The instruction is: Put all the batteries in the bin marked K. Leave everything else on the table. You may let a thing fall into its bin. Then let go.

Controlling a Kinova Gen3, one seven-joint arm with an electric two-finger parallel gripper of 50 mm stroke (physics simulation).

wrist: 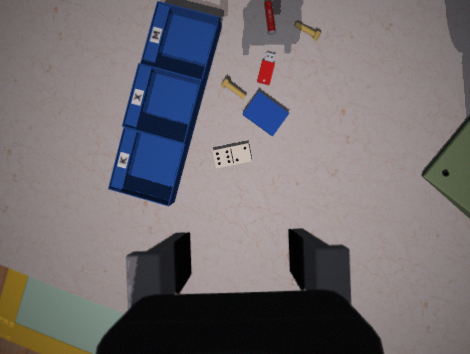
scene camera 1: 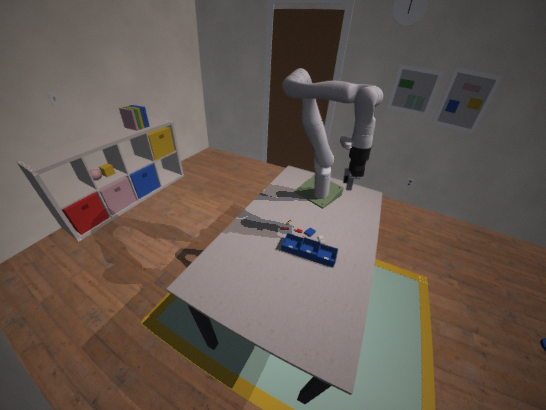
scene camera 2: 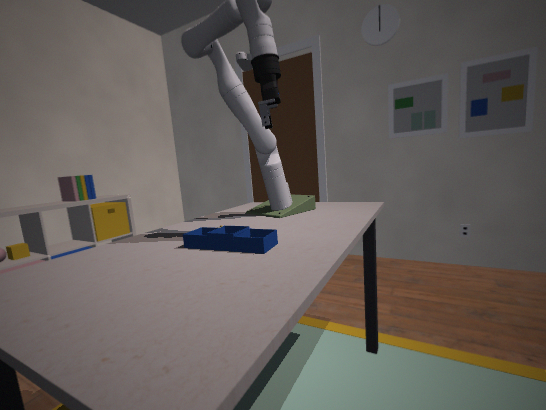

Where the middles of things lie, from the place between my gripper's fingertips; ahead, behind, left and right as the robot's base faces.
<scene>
I see the blue block [wrist: 262,111] 30 mm ahead of my hand, 100 mm to the right of it and 320 mm below it. Round my hand: blue three-part tray [scene camera 2: 226,238] (150 mm ahead, 40 mm to the right, 300 mm below).
</scene>
